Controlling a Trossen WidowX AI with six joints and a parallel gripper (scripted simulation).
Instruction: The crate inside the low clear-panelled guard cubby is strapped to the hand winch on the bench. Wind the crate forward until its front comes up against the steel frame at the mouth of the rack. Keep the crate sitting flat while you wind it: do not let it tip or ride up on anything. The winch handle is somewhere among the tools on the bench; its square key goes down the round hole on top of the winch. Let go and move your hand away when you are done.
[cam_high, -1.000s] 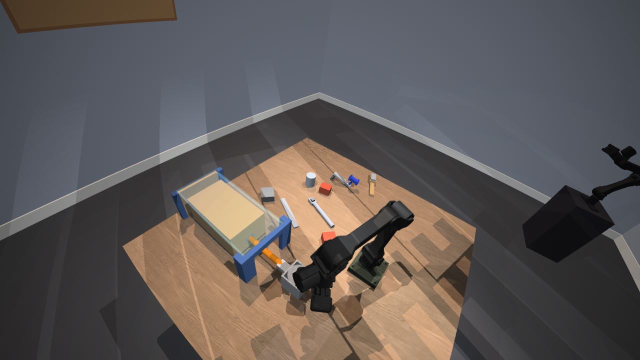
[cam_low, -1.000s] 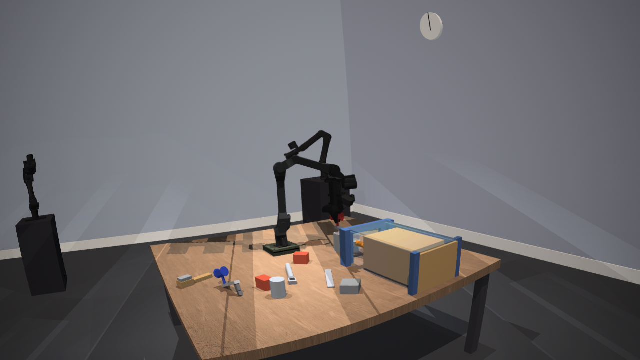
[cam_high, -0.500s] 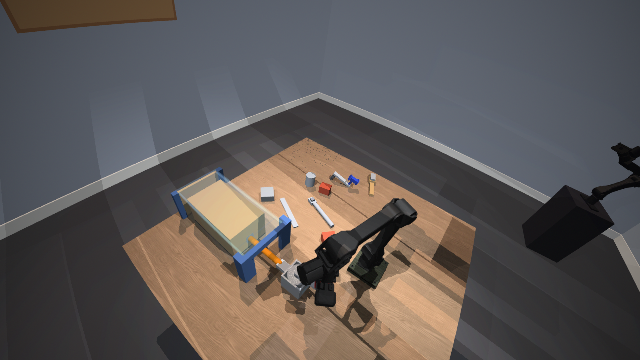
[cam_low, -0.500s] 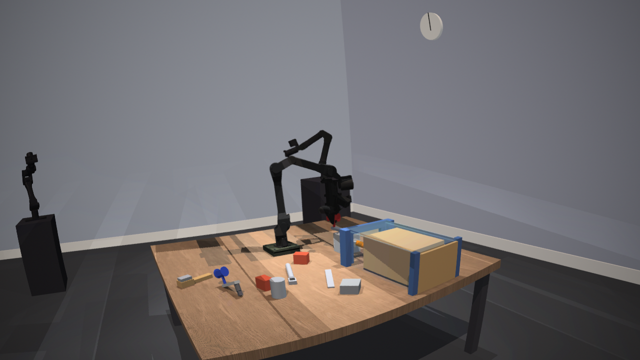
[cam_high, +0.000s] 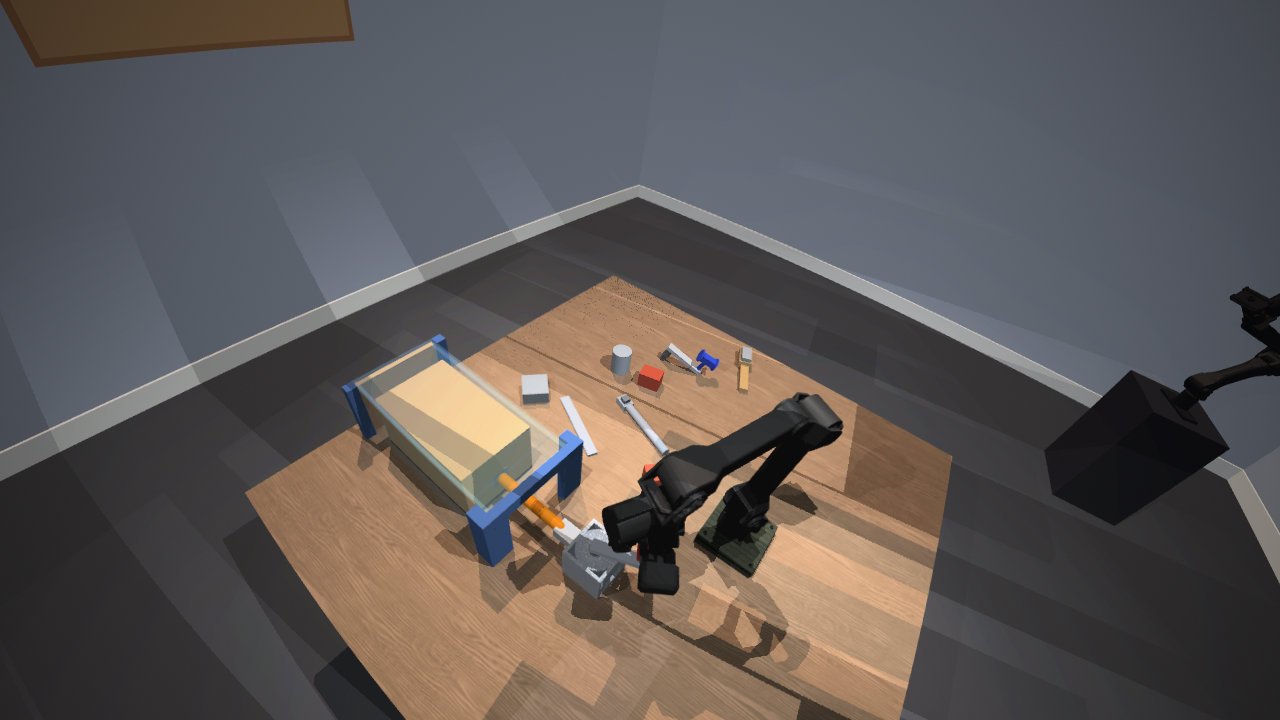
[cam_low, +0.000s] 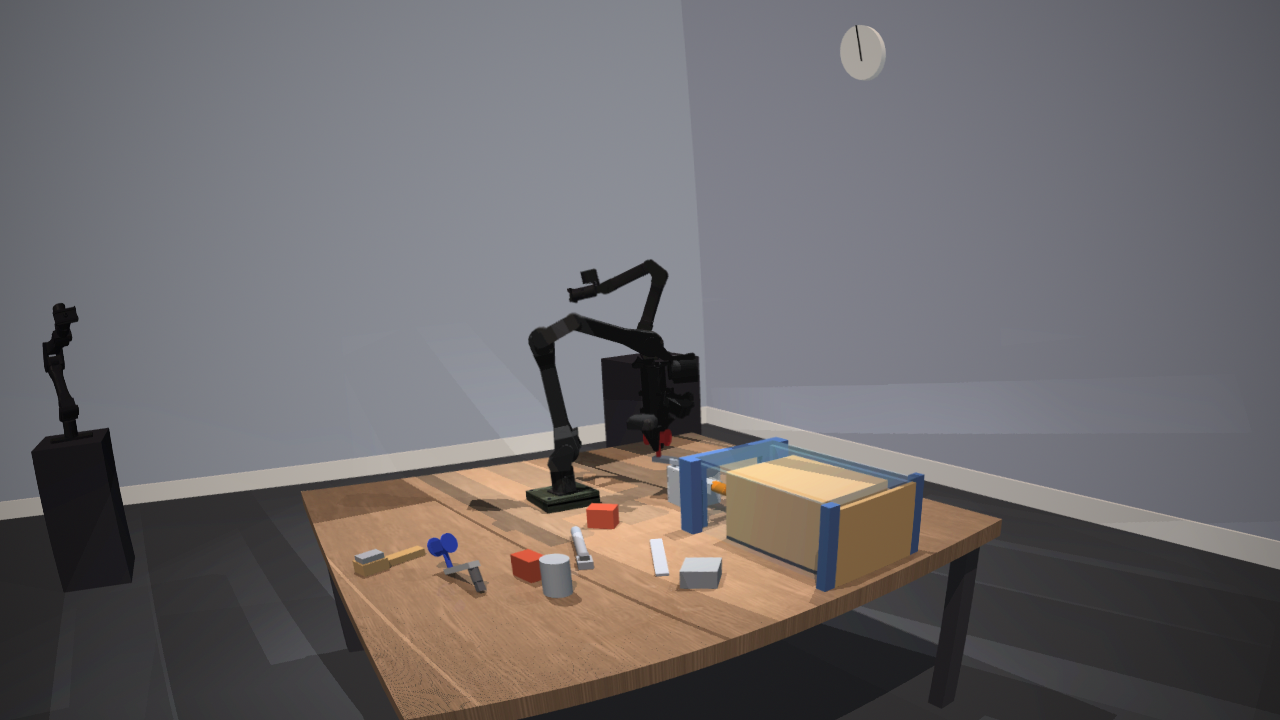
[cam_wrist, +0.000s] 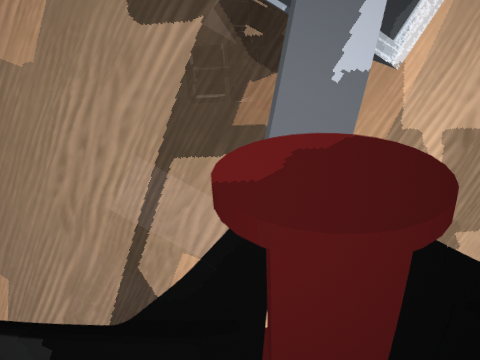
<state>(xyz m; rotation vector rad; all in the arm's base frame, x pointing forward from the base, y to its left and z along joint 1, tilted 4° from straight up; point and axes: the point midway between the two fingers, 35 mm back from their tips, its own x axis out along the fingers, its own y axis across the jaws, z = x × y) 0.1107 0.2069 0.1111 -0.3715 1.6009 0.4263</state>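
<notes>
The winch handle lies 40 mm ahead of my gripper tip, 10 mm to the left of it and 10 mm below it. The rest, counted from my gripper tip: red knob: 20 mm above; then grey winch: 90 mm below, 80 mm ahead, 20 mm to the left; then blue frame: 250 mm ahead, 20 mm to the left, 10 mm below.
</notes>
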